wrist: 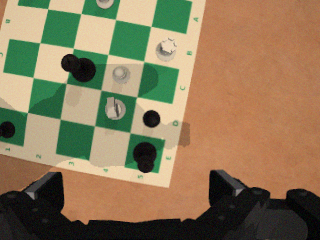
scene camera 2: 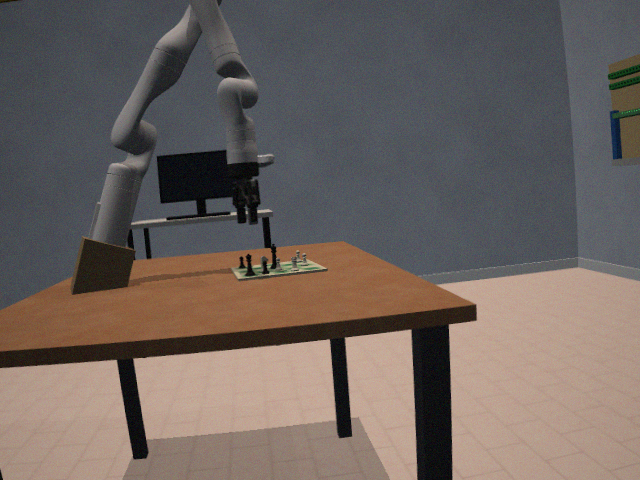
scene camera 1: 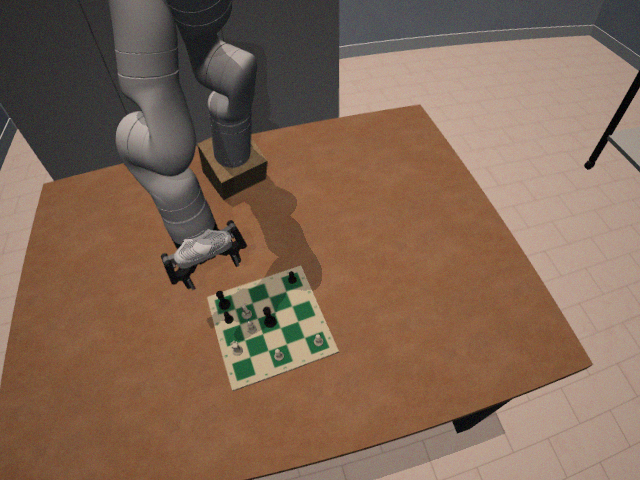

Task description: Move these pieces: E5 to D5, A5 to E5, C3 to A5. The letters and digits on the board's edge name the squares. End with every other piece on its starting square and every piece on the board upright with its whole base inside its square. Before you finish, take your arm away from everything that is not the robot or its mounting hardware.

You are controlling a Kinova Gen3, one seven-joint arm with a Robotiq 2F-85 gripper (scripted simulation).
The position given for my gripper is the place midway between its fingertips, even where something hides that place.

In view: my gripper (scene camera 2: 247, 223).
My gripper also shows in the wrist view (wrist: 136, 188).
